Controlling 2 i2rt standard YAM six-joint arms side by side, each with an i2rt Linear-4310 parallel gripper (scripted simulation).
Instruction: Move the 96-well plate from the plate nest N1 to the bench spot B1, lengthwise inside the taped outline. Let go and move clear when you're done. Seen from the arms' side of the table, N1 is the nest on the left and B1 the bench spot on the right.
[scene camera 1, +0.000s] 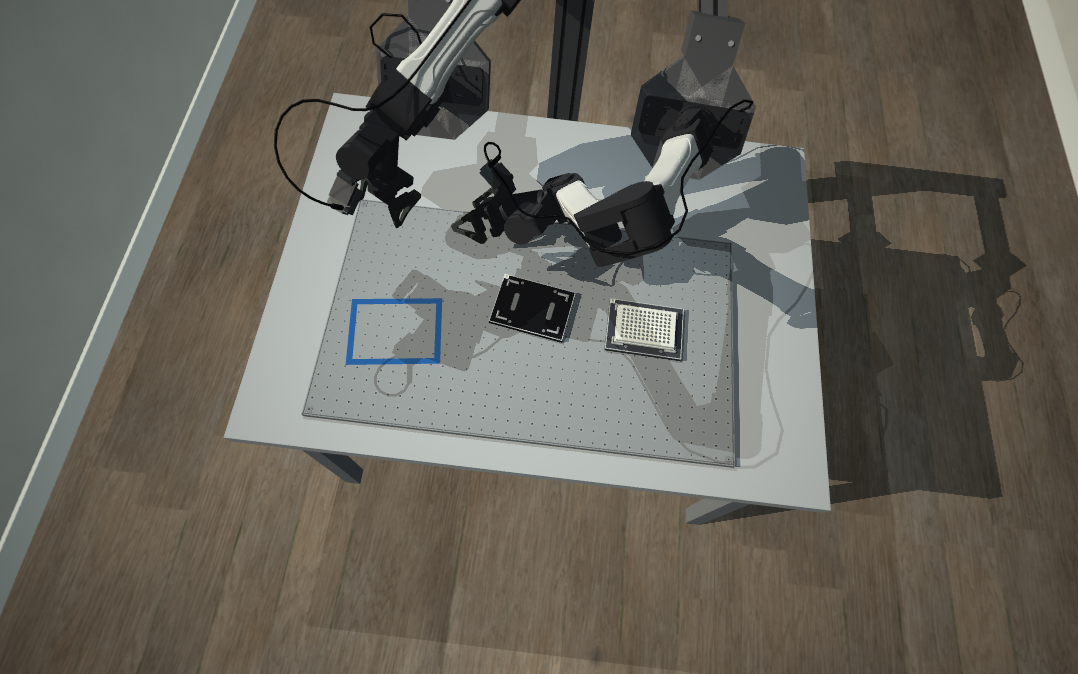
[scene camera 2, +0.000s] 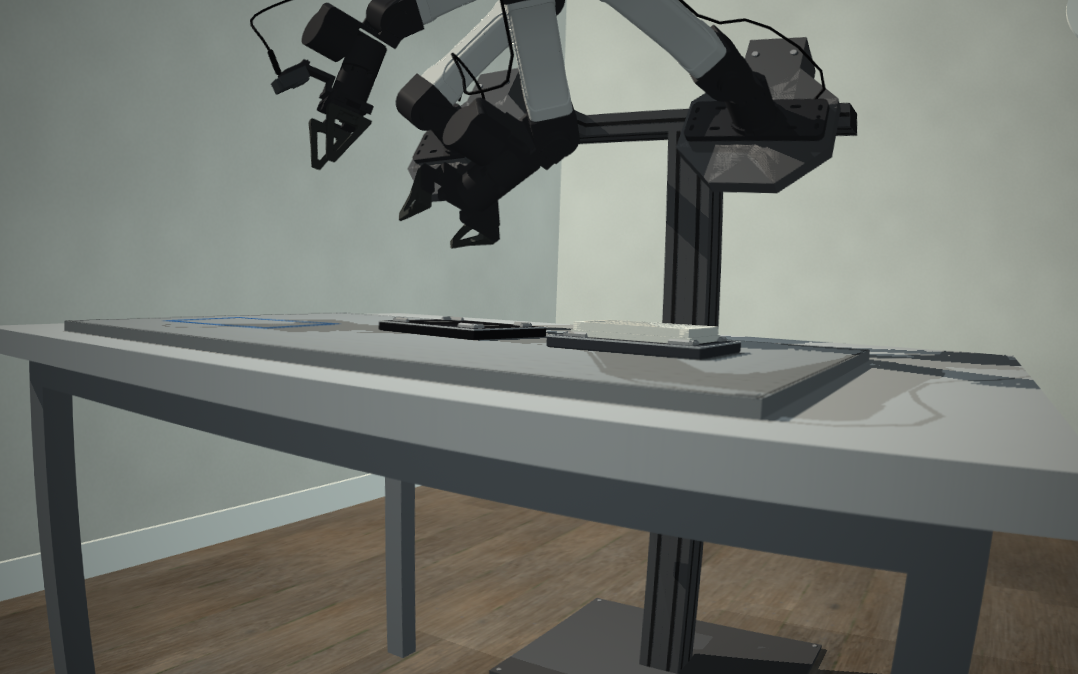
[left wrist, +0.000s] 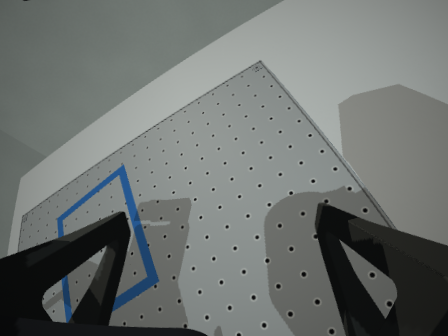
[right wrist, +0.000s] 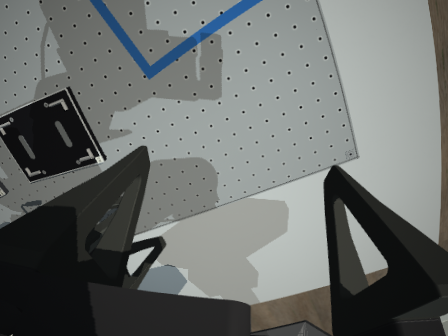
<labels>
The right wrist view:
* my left gripper: 151, 223
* my right gripper: 239, 163
</labels>
